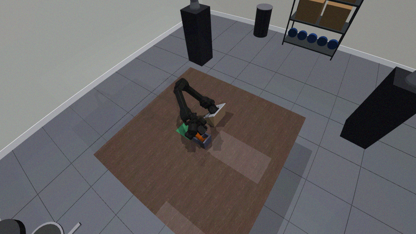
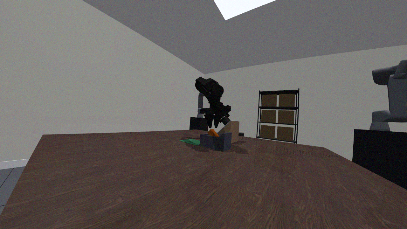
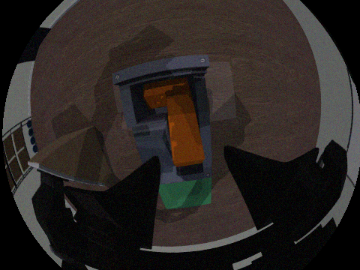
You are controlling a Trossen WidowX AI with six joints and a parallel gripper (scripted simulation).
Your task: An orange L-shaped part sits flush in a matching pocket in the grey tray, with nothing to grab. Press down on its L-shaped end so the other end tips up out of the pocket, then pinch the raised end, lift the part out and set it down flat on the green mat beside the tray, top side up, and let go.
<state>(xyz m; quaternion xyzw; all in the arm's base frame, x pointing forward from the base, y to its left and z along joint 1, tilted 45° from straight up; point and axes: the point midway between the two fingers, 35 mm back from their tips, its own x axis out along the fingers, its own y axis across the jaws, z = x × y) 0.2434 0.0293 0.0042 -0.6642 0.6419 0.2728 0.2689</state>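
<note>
Now: the orange L-shaped part 2 cm behind my gripper tip, 3 cm to the left of it and 6 cm below it. The rest, counted from my gripper tip: green mat 1 cm behind, 15 cm to the right, 12 cm below.
</note>
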